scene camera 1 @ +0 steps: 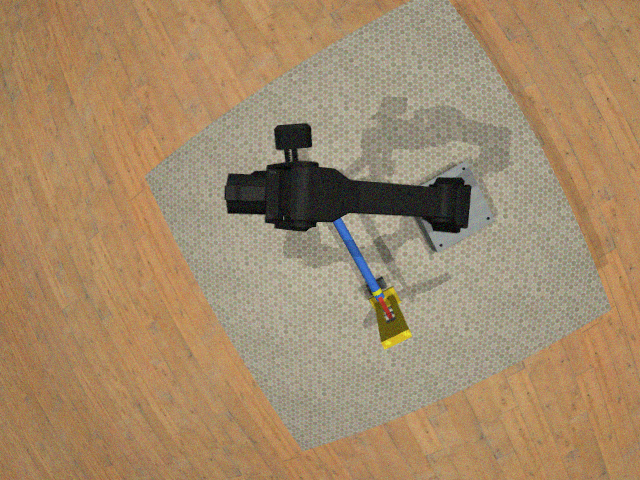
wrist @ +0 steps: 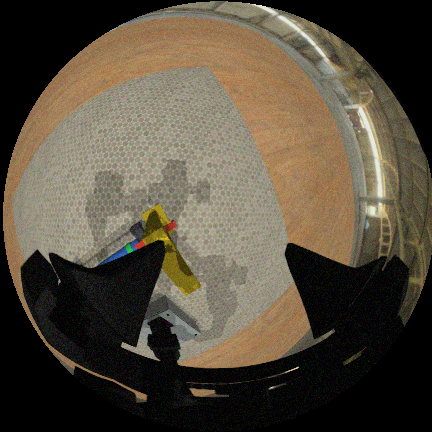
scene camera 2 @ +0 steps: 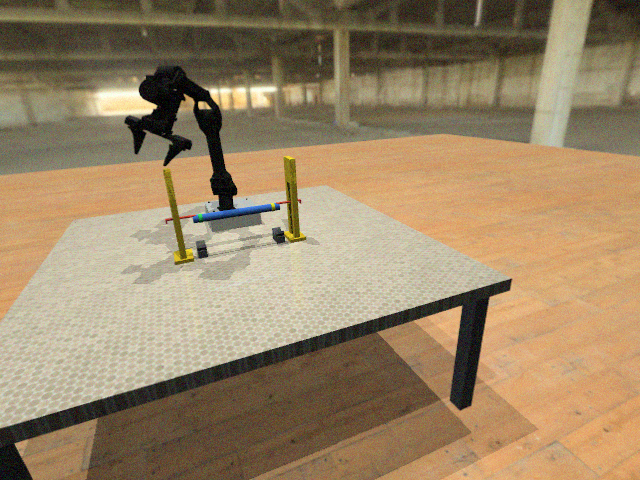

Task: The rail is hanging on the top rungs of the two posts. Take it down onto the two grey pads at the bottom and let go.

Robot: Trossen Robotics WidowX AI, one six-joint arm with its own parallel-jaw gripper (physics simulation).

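Places are measured from the arm's base along level axes (x back, y left, z down), in centimetres.
Pixels of known places: gripper, fingertip midpoint: (wrist: pixel 227 249) (scene camera 2: pixel 150 160); arm's base, origin of the base link: (wrist: pixel 159 323) (scene camera 2: pixel 226 208).
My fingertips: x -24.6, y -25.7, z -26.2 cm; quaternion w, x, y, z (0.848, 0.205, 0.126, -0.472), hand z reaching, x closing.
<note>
Ahead of a thing's pixels: the offset from my fingertips to its top centre. Level surfaces: height alone.
The rail {dx -1.4, dy +24.0, dz +19.1 cm} (scene camera 1: pixel 356 253) (scene camera 2: pixel 237 212) (wrist: pixel 115 256) is a blue bar with thin red ends, a green band at one end and a yellow one at the other. It hangs between two yellow posts, well above the pads. One post {dx +0.2, dy +4.0, dz +3.6 cm} (scene camera 2: pixel 175 217) (wrist: pixel 174 265) is by the green-banded end; the other post {dx -3.0, dy +43.9, dz +3.6 cm} (scene camera 1: pixel 395 338) (scene camera 2: pixel 291 196) is by the yellow-banded end. Two dark grey pads stand below, one pad {dx -0.3, dy +10.2, dz +29.2 cm} (scene camera 2: pixel 201 249) (wrist: pixel 136 230) near each post, the other pad {dx -2.5, dy +37.7, dz +29.2 cm} (scene camera 2: pixel 278 235) at the yellow-banded end. My gripper (scene camera 2: pixel 150 159) (wrist: pixel 227 249) is open and empty, above the green-end post, apart from the rail. The arm hides that end in scene camera 1.
The arm's grey base plate (scene camera 1: pixel 480 206) stands on the tiled table {dz +33.6 cm} (scene camera 1: pixel 310 392) (scene camera 2: pixel 310 289) behind the rail, as seen in scene camera 2. The arm reaches over the rail. Both yellow posts rise above the rail's height.
</note>
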